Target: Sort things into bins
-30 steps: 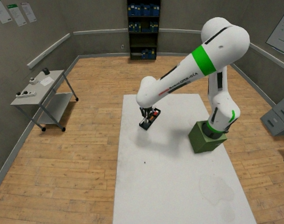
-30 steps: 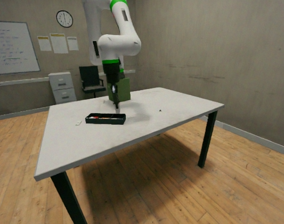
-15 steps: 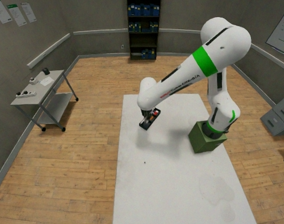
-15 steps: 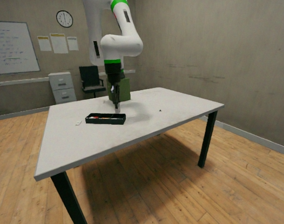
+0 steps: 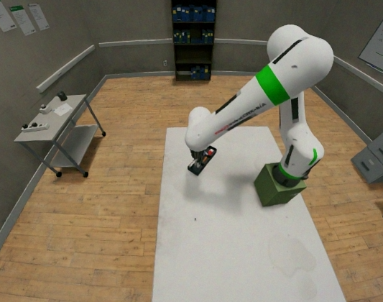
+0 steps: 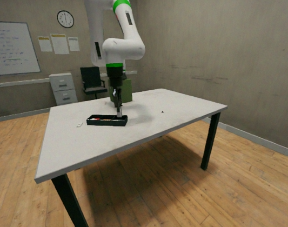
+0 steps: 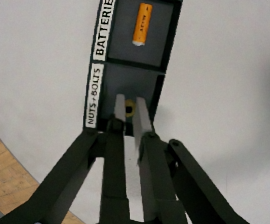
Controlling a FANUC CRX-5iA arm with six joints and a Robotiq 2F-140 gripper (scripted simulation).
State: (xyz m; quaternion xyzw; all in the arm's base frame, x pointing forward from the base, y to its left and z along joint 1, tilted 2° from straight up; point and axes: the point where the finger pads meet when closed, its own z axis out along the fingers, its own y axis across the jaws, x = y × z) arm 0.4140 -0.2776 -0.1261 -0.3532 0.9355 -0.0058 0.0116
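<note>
The black bin tray is 6 cm to the right of my hand, 6 cm below it and 6 cm behind it. Round my hand: yellow ring 3 cm below; red piece 13 cm behind, 11 cm to the right, 7 cm below; orange object 7 cm below, 7 cm behind, 6 cm to the right.
</note>
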